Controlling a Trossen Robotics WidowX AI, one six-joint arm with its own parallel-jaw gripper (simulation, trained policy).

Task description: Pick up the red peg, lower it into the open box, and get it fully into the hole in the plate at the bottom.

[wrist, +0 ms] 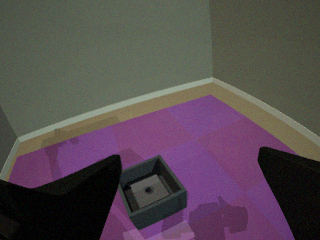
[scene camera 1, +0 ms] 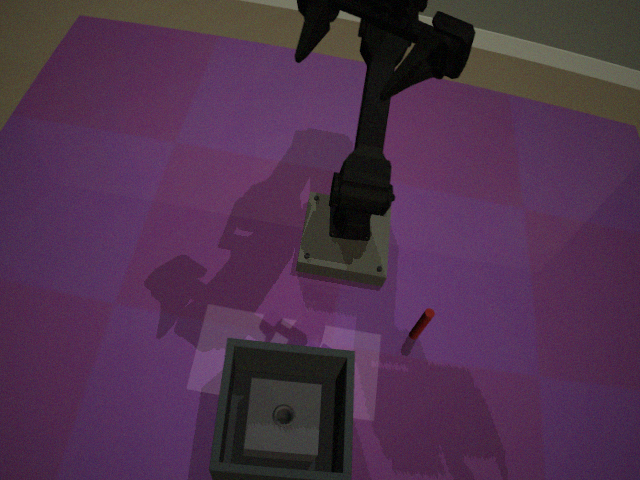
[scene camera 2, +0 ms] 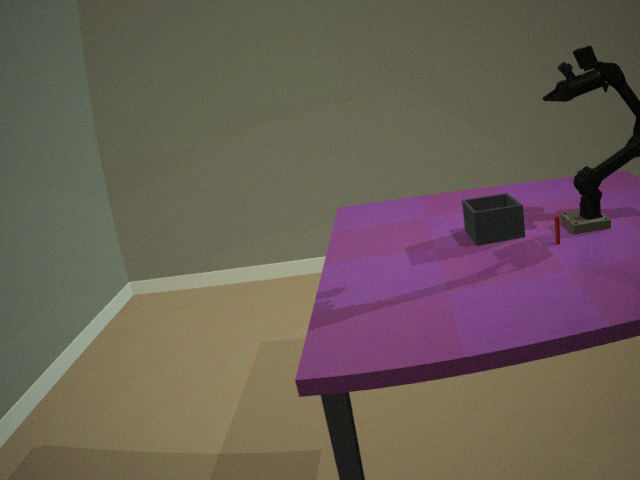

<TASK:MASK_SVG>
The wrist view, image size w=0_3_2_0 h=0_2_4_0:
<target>gripper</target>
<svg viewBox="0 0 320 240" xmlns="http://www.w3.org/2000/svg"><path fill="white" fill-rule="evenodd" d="M120 155L107 156L105 159L89 165L89 167L64 176L63 179L51 181L51 183L40 185L37 188L20 187L20 185L7 183L7 181L1 179L0 240L100 240L101 233L103 233L101 231L104 229L104 223L107 221L108 213L111 211L111 205L120 184L121 171L123 171ZM260 147L257 161L259 161L261 171L263 171L263 175L267 179L265 181L271 187L269 189L275 195L276 201L279 201L277 204L280 205L281 211L283 211L283 215L287 219L289 228L291 228L293 233L293 239L320 240L320 161L308 160L308 157L292 155L292 153L281 152L275 148Z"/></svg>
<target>dark grey box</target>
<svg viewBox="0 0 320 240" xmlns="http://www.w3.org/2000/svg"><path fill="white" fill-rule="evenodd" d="M160 155L153 156L151 159L143 161L143 163L131 165L131 167L121 171L119 193L121 200L123 200L125 211L127 211L129 219L131 219L137 231L148 227L148 225L159 223L165 217L175 215L175 213L187 208L187 189L180 183L175 173L173 173L172 169L169 169L167 163L165 163ZM156 173L161 183L167 188L169 196L163 200L155 201L152 205L140 208L131 185L137 183L137 181L148 179L148 177Z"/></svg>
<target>light grey plate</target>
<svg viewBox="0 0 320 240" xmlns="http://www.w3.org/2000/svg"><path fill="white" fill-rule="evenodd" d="M156 173L148 177L148 179L137 181L137 183L131 185L140 208L152 205L155 201L163 200L169 196L167 188L161 183Z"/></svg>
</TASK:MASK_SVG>
